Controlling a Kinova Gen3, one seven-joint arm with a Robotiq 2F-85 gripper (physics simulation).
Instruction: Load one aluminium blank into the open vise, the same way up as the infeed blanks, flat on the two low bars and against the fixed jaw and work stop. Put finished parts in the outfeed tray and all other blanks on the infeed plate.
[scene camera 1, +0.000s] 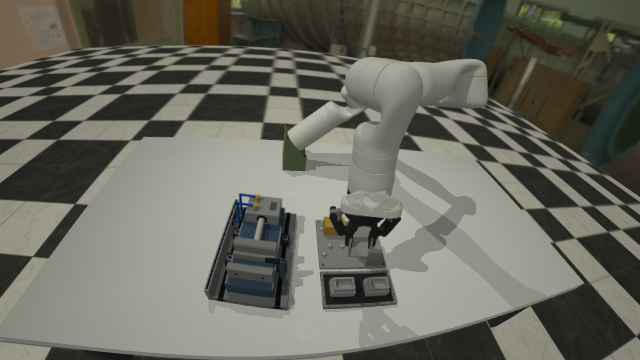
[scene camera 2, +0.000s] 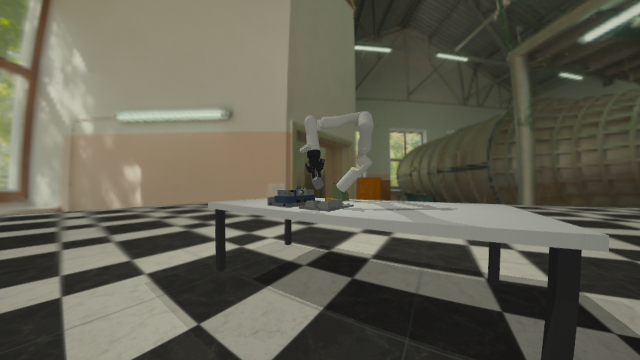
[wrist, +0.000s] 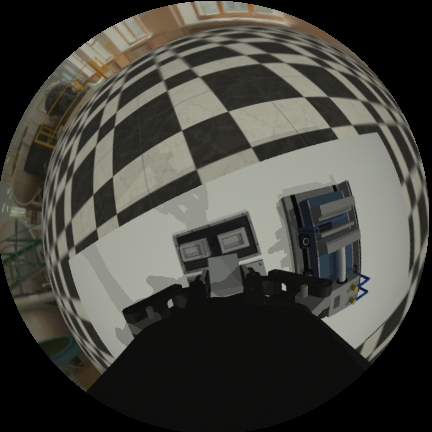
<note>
I see my gripper (scene camera 1: 359, 245) and an outfeed tray (wrist: 236, 221).
My gripper also shows in the wrist view (wrist: 224, 274).
</note>
